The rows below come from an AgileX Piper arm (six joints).
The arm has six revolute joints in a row. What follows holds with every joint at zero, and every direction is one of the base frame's.
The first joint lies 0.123 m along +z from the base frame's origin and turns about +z.
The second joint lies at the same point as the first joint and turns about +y.
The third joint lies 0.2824 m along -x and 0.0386 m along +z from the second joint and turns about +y.
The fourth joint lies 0.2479 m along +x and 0.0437 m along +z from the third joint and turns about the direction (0.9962, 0, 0.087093).
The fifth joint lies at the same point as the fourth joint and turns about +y.
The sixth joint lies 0.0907 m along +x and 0.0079 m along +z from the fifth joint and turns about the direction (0.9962, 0, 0.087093).
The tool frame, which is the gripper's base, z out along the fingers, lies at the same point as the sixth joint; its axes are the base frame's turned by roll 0, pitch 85 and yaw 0 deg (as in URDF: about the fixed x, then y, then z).
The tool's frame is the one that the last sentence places.
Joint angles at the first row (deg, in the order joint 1, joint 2, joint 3, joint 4, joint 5, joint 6):
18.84 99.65 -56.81 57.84 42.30 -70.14
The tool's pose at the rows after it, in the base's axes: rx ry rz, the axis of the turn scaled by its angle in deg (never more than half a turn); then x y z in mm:
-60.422 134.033 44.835 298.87 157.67 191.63
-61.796 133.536 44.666 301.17 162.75 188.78
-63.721 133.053 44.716 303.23 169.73 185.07
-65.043 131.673 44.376 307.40 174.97 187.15
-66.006 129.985 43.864 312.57 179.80 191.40
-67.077 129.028 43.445 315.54 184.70 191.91
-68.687 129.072 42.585 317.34 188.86 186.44
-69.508 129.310 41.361 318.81 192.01 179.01
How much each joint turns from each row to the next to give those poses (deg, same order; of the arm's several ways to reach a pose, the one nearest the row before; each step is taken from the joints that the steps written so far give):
0.21 0.52 -0.78 0.07 -0.43 -0.75
0.73 1.07 -0.80 0.06 -0.31 -0.66
1.01 1.35 -1.03 -0.11 -0.11 -0.56
0.58 0.74 -1.55 -0.13 -0.04 -0.47
0.44 0.57 -1.81 -0.12 -0.08 -0.36
0.60 0.73 -1.18 -0.19 -0.24 -0.30
0.65 1.21 -0.65 -0.84 -0.52 -0.18
0.59 1.20 -0.12 -0.26 -1.31 -0.52

